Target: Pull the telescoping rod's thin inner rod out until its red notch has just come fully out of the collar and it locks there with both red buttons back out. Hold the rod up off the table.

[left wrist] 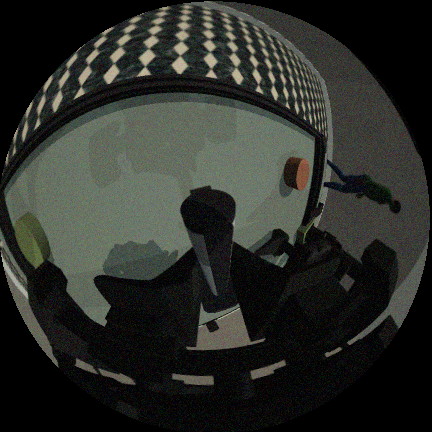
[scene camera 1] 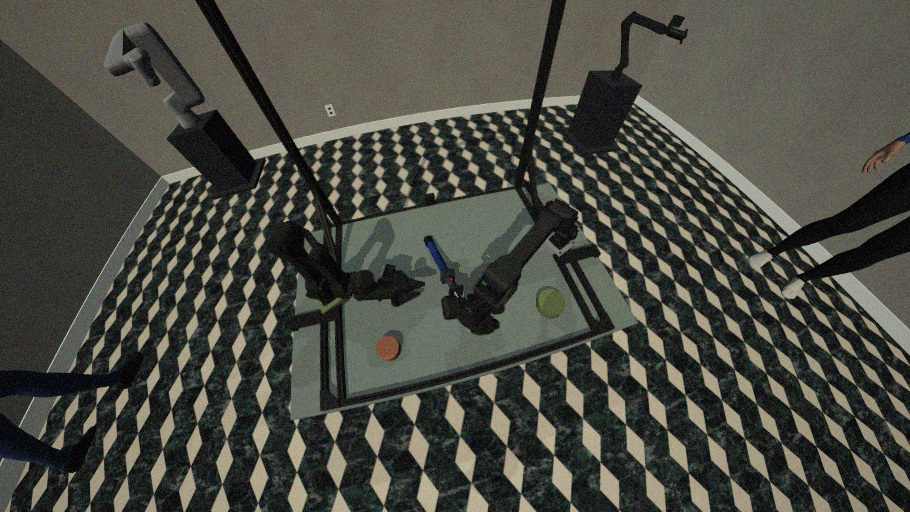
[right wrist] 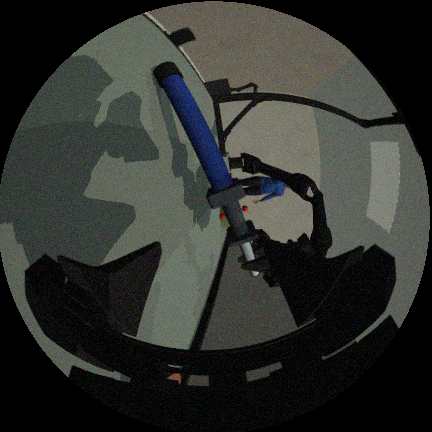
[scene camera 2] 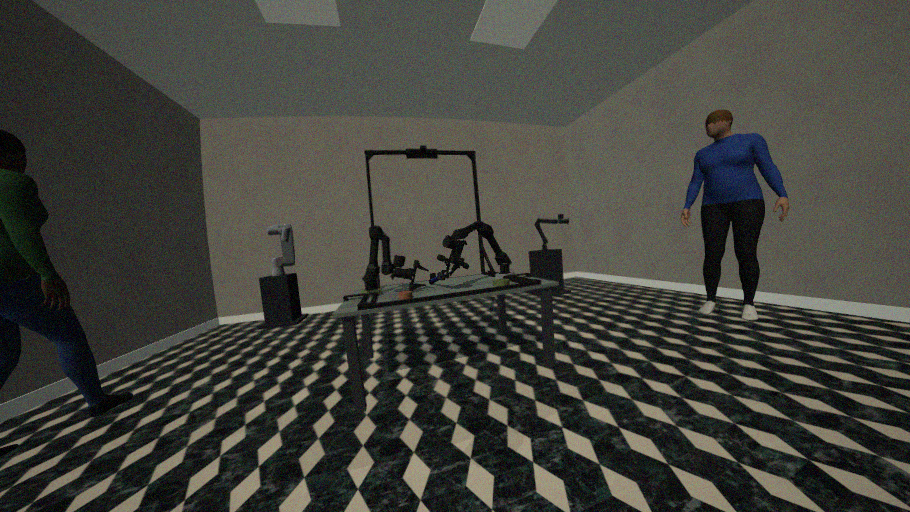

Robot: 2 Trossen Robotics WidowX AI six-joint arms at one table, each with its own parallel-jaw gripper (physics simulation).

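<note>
The rod's blue tube [scene camera 1: 435,256] [scene camera 2: 435,278] [right wrist: 199,132] slants with its black-capped end low by the table and its collar end higher. Its dark grey collar [right wrist: 234,212] shows both red buttons [right wrist: 222,217] [right wrist: 245,208] standing out. A short silver stretch of inner rod [right wrist: 247,250] shows beyond the collar; no red notch is visible on it. My left gripper [scene camera 1: 456,294] [left wrist: 213,244] [right wrist: 239,262] is shut on the inner rod near its outer end. My right gripper [scene camera 1: 415,290] [right wrist: 212,246] is open and empty, to the left of the collar in scene camera 1.
An orange disc [scene camera 1: 388,347] [scene camera 2: 405,295] [left wrist: 297,173] lies near the table's front left. A yellow-green disc [scene camera 1: 551,301] [scene camera 2: 502,282] [left wrist: 31,240] lies at the right. Dark frame posts [scene camera 1: 536,95] [scene camera 2: 371,191] rise at the back of the table.
</note>
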